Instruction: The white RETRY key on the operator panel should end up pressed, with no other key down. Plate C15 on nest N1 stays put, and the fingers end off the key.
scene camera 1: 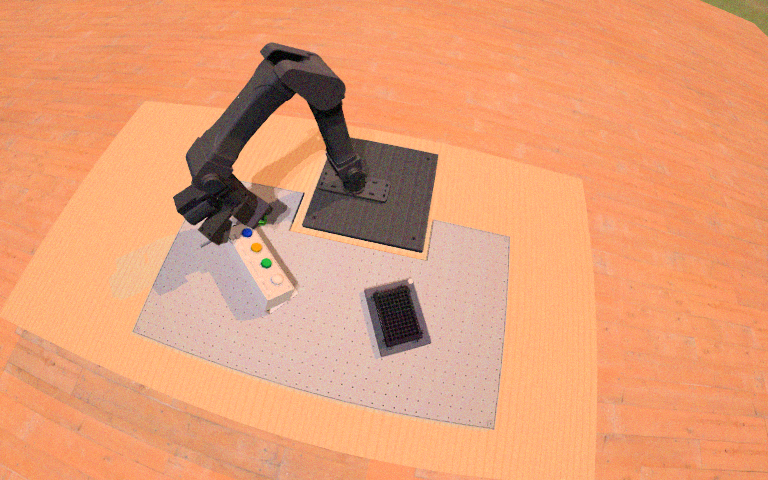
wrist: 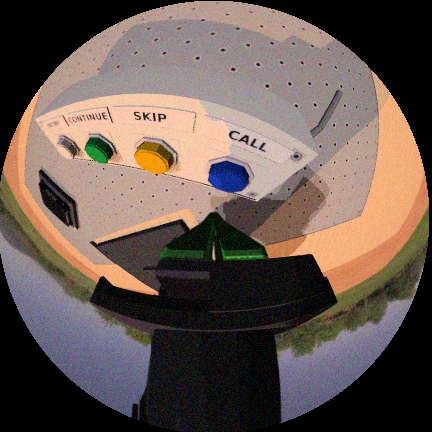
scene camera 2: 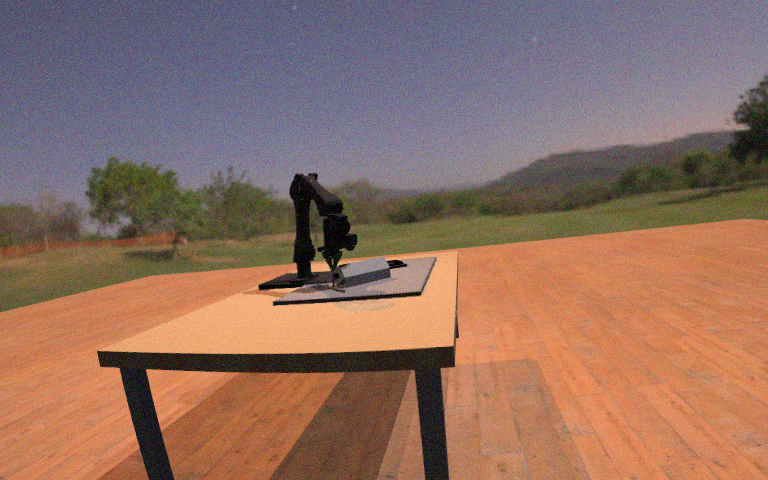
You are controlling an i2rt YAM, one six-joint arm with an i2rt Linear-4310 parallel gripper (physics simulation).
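Pixels of known places: gripper, fingertip midpoint: (scene camera 1: 264,223) (wrist: 213,217); arm's base, link origin: (scene camera 1: 354,186) (scene camera 2: 305,279).
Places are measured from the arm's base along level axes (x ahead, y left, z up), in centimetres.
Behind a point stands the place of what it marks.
Observation:
The operator panel (scene camera 1: 277,294) {x 36.0, y -8.0, z 6.6 cm} (scene camera 2: 365,271) {x 32.4, y -20.0, z 3.9 cm} (wrist: 192,145) {x 26.1, y -20.0, z 6.5 cm} stands on the pegboard mat. Its white RETRY key (scene camera 1: 276,280) {x 33.0, y -9.2, z 6.7 cm} (wrist: 67,147) {x 32.2, y -10.5, z 6.6 cm} is at the end far from my gripper; it looks raised, though small in view. The green CONTINUE key (scene camera 1: 266,263) {x 29.7, y -13.0, z 6.6 cm} (wrist: 99,150) {x 29.3, y -14.1, z 6.8 cm}, orange SKIP key (scene camera 1: 256,247) {x 26.5, y -17.0, z 6.6 cm} (wrist: 154,157) {x 26.5, y -17.8, z 6.8 cm} and blue CALL key (scene camera 1: 246,232) {x 23.5, y -21.1, z 6.6 cm} (wrist: 228,176) {x 23.8, y -21.3, z 6.9 cm} also look raised. My gripper (scene camera 1: 262,221) {x 19.2, y -18.4, z 4.7 cm} (scene camera 2: 333,266) {x 19.2, y -18.4, z 4.7 cm} (wrist: 213,217) {x 19.2, y -18.4, z 4.7 cm} is shut and empty, with its green fingertips near the CALL end, apart from RETRY. The dark plate C15 (scene camera 1: 398,315) {x 33.2, y 19.2, z 2.2 cm} (wrist: 56,200) {x 32.6, y 14.2, z 1.8 cm} sits on nest N1 (scene camera 1: 407,345) {x 39.4, y 22.8, z 0.8 cm}.
The dark robot base plate (scene camera 1: 390,220) {x 8.3, y 12.3, z -0.2 cm} (wrist: 140,250) {x 10.5, y 3.3, z -0.3 cm} lies beside the mat (scene camera 1: 317,333) {x 41.4, y 1.8, z -0.4 cm}, on the gripper's side of the panel. A thin dark rod or cable (wrist: 327,115) {x 25.2, y -33.5, z 0.2 cm} lies by the CALL end. The wooden table (scene camera 1: 549,339) {x 31.3, y 59.7, z -1.7 cm} (scene camera 2: 283,333) {x 24.5, y -82.0, z -1.7 cm} extends around the mat.

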